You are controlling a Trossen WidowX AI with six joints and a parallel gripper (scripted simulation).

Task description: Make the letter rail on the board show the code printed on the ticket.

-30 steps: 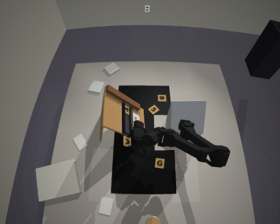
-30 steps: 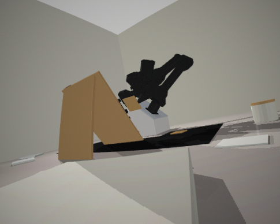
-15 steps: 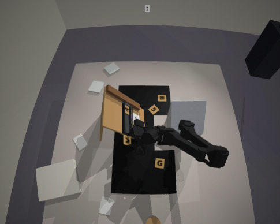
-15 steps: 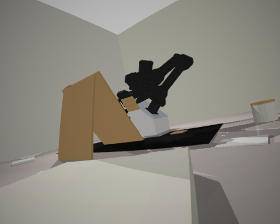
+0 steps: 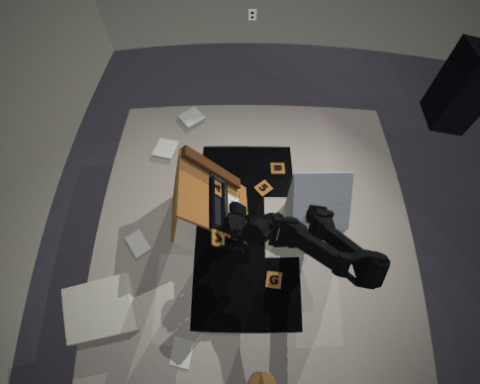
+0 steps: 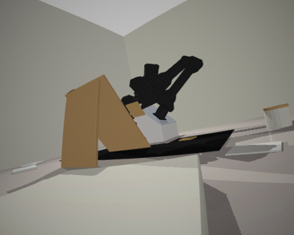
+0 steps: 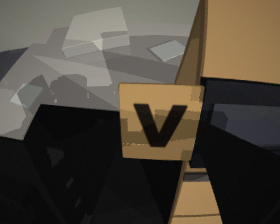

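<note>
Right now the tile marked 4 is 30 mm ahead of my gripper tip and 180 mm to the right of it. The rest, counted from my gripper tip: black mat (120 mm behind, 110 mm to the right, 160 mm below); then white ticket (30 mm behind, 160 mm to the right, 80 mm below); then v tile (right at my gripper tip).
</note>
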